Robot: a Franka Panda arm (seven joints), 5 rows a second.
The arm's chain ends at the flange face. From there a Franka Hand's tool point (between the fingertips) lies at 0.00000 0.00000 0.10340 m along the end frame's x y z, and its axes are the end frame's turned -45 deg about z.
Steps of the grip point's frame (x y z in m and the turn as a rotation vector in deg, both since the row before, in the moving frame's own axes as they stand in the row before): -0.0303 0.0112 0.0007 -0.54 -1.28 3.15; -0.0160 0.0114 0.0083 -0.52 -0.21 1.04; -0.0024 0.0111 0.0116 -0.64 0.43 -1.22; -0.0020 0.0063 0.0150 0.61 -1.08 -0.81; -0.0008 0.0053 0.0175 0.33 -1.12 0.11
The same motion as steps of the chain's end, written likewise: -0.0125 0.0270 0.0007 -1.29 -0.52 3.15; -0.0036 0.0184 0.0083 -0.52 0.22 1.04; 0.0048 0.0093 0.0116 -0.15 0.76 -1.22; 0.0052 0.0053 0.0150 -0.33 -1.20 -0.81; 0.0050 0.0033 0.0175 -0.56 -1.03 0.11
